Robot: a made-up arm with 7 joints. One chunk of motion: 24 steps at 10 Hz.
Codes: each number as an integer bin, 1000 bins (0 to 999) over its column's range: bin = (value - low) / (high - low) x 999, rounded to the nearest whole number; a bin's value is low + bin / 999 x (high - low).
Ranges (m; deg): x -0.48..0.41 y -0.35..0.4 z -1.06..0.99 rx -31..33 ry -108..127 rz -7..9
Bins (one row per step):
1: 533 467 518 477 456 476
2: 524 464 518 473 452 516
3: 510 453 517 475 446 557
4: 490 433 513 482 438 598
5: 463 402 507 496 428 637
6: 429 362 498 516 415 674
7: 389 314 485 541 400 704
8: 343 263 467 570 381 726
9: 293 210 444 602 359 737
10: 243 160 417 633 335 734
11: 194 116 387 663 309 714
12: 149 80 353 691 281 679
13: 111 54 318 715 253 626
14: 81 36 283 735 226 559
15: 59 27 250 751 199 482
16: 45 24 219 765 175 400
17: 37 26 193 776 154 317
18: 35 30 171 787 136 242
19: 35 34 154 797 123 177
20: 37 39 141 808 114 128
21: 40 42 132 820 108 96
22: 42 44 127 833 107 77
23: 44 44 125 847 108 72
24: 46 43 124 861 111 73
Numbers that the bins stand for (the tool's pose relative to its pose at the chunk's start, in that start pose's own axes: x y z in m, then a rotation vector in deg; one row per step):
1: -0.0052 0.0006 0.0030 -0.44 -0.73 0.62
2: -0.0132 -0.0017 0.0030 -0.70 -1.67 1.26
3: -0.0256 -0.0099 0.0009 -0.57 -3.09 1.92
4: -0.0435 -0.0249 -0.0073 -0.12 -4.97 2.58
5: -0.0675 -0.0482 -0.0196 0.78 -7.32 3.20
6: -0.0978 -0.0782 -0.0381 2.06 -10.38 3.79
7: -0.1334 -0.1143 -0.0648 3.66 -13.91 4.28
8: -0.1744 -0.1526 -0.1017 5.52 -18.38 4.63
9: -0.2190 -0.1923 -0.1489 7.57 -23.55 4.80
10: -0.2635 -0.2299 -0.2043 9.55 -29.20 4.76
11: -0.3072 -0.2629 -0.2659 11.47 -35.31 4.44
12: -0.3473 -0.2899 -0.3356 13.27 -41.90 3.87
13: -0.3811 -0.3095 -0.4074 14.81 -48.49 3.03
14: -0.4078 -0.3230 -0.4793 16.09 -54.84 1.95
15: -0.4274 -0.3297 -0.5470 17.11 -61.19 0.72
16: -0.4399 -0.3320 -0.6106 18.01 -66.83 -0.59
17: -0.4470 -0.3305 -0.6640 18.71 -71.77 -1.92
18: -0.4488 -0.3275 -0.7091 19.42 -76.01 -3.12
19: -0.4488 -0.3245 -0.7440 20.06 -79.07 -4.17
20: -0.4470 -0.3207 -0.7707 20.76 -81.18 -4.95
21: -0.4444 -0.3185 -0.7891 21.53 -82.59 -5.46
22: -0.4426 -0.3170 -0.7994 22.37 -82.83 -5.77
23: -0.4408 -0.3170 -0.8035 23.26 -82.59 -5.85
24: -0.4390 -0.3177 -0.8055 24.16 -81.89 -5.83

